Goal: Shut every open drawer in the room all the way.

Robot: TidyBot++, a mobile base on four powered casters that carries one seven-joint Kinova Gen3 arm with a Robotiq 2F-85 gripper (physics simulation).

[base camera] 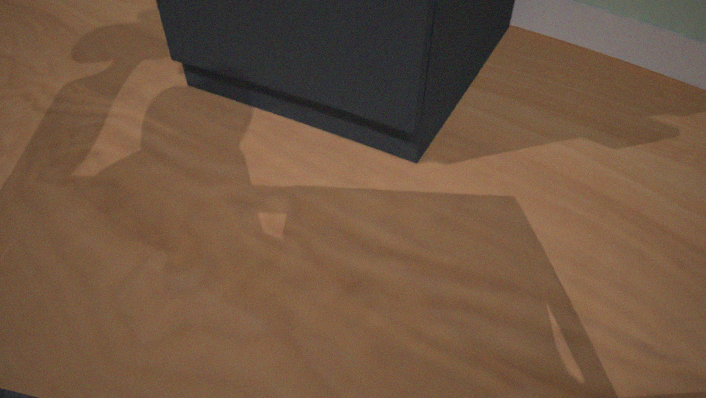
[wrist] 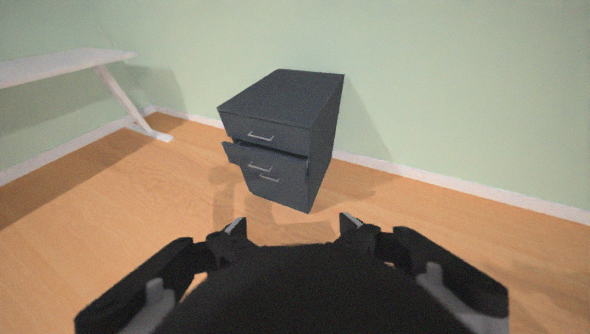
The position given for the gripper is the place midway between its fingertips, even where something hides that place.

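The wrist view contains the gripper (wrist: 293,225) and a pale green wall (wrist: 550,208). The base camera likewise shows the wall (base camera: 651,47).
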